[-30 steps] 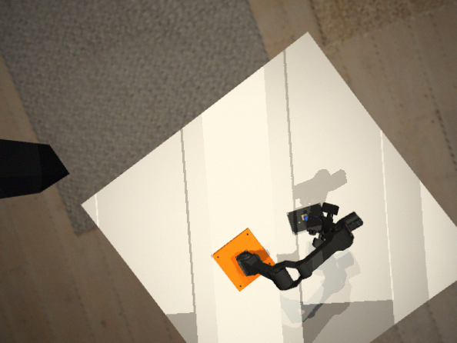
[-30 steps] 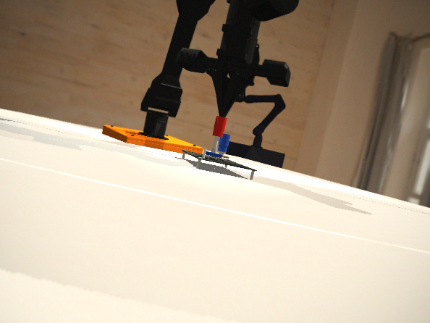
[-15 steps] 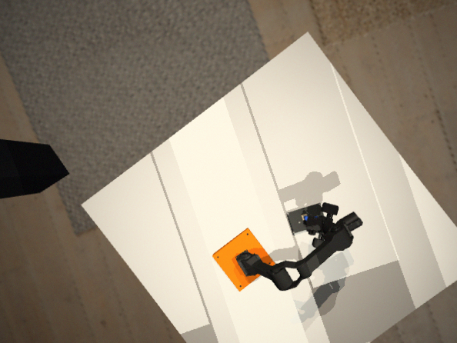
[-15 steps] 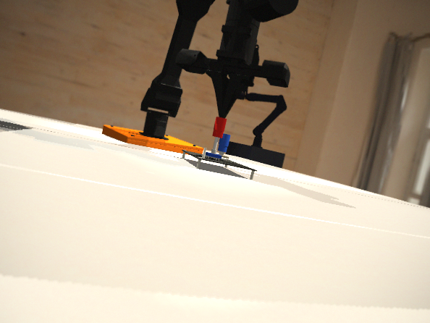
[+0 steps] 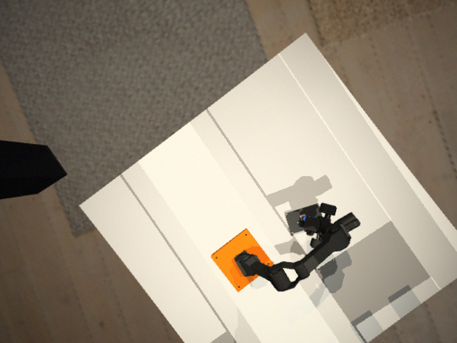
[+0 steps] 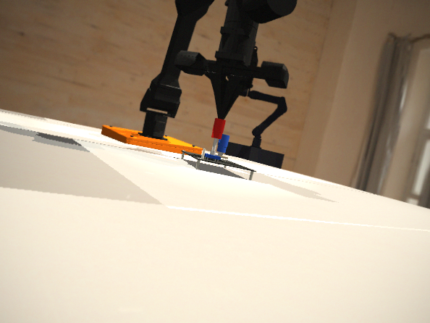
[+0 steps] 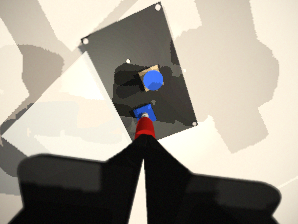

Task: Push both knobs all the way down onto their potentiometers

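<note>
My gripper tip is 20 mm above the red knob. Also, from my gripper tip: blue knob 30 mm behind, 40 mm to the left, 40 mm below.
</note>
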